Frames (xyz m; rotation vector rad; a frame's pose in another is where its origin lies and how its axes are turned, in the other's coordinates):
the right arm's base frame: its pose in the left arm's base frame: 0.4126 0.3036 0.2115 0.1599 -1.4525 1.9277
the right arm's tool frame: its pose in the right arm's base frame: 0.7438 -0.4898 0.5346 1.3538 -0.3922 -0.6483
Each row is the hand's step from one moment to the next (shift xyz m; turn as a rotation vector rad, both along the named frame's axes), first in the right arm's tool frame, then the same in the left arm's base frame.
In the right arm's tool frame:
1: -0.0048 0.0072 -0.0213 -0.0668 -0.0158 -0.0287
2: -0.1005 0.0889 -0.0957 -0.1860 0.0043 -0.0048
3: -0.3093 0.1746 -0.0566 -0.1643 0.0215 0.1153
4: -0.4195 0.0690 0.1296 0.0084 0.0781 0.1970
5: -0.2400 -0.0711 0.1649 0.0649 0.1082 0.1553
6: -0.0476 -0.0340 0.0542 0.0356 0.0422 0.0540
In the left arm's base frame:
1: -0.0210 -0.0005 -0.0094 -0.0061 -0.0121 -0.0732
2: -0.1099 -0.0872 -0.0865 0.0233 -0.0981 -0.1565
3: -0.0859 -0.2760 -0.2140 0.1138 -0.1429 -0.0859
4: 0.1429 -0.3172 -0.2765 0.1281 -0.1265 0.1122
5: 0.2141 -0.1278 -0.1664 0.0686 -0.1057 0.1554
6: 0.0707 -0.0175 -0.0325 0.0195 -0.0336 0.0668

